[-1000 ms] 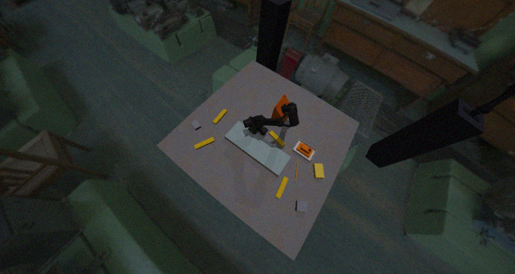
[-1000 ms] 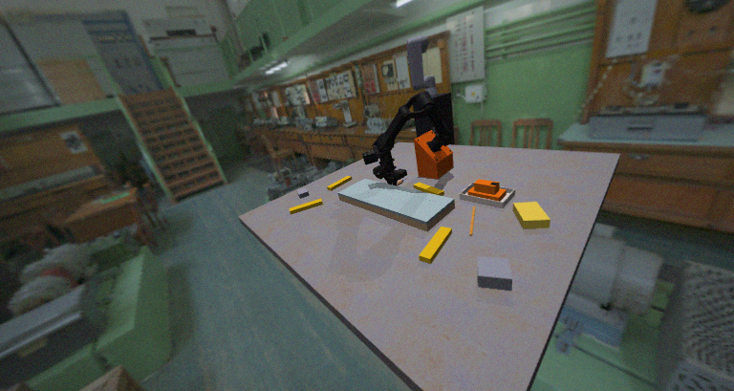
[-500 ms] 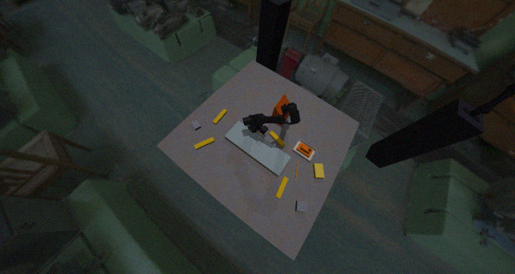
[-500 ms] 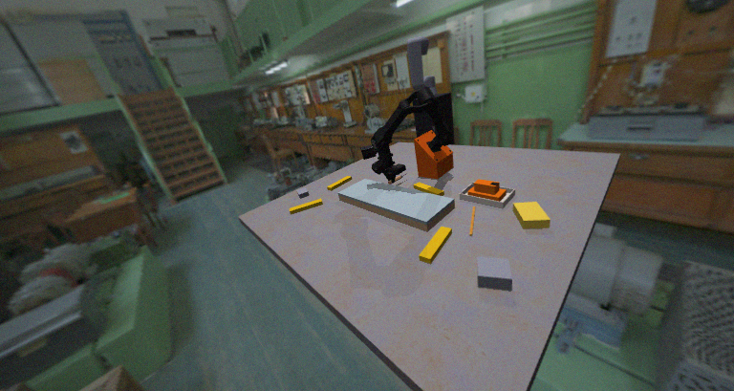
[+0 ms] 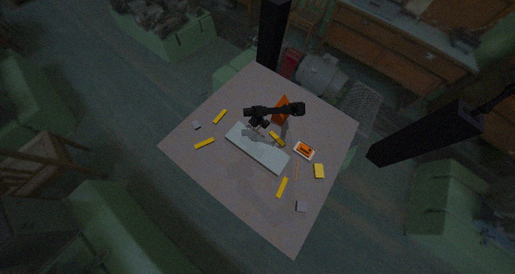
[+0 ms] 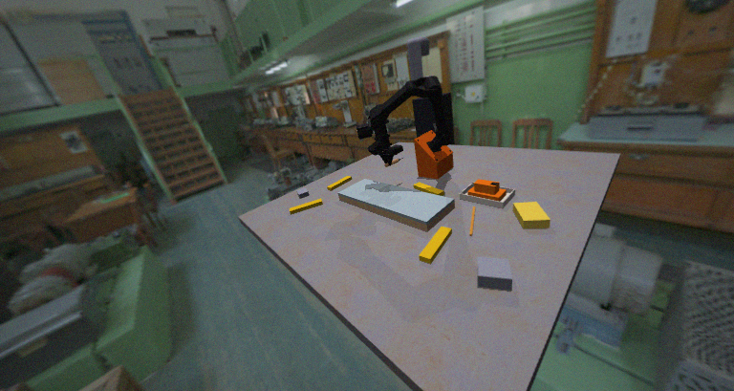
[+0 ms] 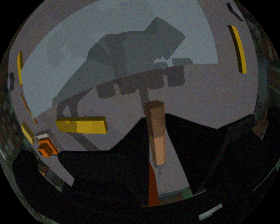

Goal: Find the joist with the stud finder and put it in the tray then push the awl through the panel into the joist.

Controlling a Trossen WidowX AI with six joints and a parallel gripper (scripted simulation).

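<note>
Right now my gripper tip is 6 cm past the awl. Also, from my gripper tip: stud finder (43 cm to the left, 14 cm behind, 7 cm below); thin orange stick (46 cm to the left, 12 cm below, 4 cm ahead); tray (41 cm to the left, 13 cm behind, 11 cm below).
</note>
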